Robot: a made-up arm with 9 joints.
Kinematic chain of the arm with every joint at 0, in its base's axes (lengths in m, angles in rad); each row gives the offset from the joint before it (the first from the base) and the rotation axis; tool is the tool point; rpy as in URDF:
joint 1: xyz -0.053 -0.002 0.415 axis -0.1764 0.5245 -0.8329
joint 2: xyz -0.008 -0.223 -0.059 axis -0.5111 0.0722 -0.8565
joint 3: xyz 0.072 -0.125 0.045 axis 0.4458 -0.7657 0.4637
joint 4: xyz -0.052 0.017 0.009 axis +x
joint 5: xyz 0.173 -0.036 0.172 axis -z
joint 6: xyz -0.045 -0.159 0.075 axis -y
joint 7: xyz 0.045 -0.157 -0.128 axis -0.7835 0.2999 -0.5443
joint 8: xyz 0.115 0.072 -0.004 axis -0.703 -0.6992 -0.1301
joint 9: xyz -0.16 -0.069 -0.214 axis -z
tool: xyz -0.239 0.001 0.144 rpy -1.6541 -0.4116 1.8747
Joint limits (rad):
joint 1: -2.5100..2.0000
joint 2: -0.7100..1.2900
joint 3: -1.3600..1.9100
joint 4: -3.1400..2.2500
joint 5: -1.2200..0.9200
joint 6: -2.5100..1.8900
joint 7: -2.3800..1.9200
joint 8: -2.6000..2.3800
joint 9: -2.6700..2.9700
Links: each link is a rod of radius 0.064 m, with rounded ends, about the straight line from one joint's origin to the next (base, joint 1, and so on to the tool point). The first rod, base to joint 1, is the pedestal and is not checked.
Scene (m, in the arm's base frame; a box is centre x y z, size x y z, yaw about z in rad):
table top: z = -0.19
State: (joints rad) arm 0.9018 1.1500 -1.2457 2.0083 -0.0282 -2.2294 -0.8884 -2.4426 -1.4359
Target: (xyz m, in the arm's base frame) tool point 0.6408 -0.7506 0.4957
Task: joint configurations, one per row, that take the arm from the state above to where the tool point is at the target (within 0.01 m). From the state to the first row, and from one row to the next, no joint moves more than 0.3 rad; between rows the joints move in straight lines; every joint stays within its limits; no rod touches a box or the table.
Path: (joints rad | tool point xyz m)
1: 0.6216 0.9353 -1.1807 1.8547 -0.1304 -2.2762 -0.8617 -2.4688 -1.4947 | -0.6232 0.2349 0.6902
2: 0.3414 0.7205 -1.1157 1.7011 -0.2326 -2.3229 -0.8350 -2.4951 -1.5535 | -0.7723 -0.1649 0.6832
3: 0.0612 0.5058 -1.0506 1.5474 -0.3348 -2.3697 -0.8083 -2.5213 -1.6123 | -0.6711 -0.6075 0.5796
4: -0.2190 0.2910 -0.9856 1.3938 -0.4369 -2.4165 -0.7815 -2.5475 -1.6711 | -0.3112 -0.9211 0.4600
5: -0.4992 0.0763 -0.9206 1.2402 -0.5391 -2.4632 -0.7548 -2.5738 -1.7299 | 0.1902 -0.9765 0.4148
6: -0.7793 -0.1385 -0.8556 1.0866 -0.6413 -2.5100 -0.7281 -2.6000 -1.7887 | 0.6408 -0.7506 0.4957

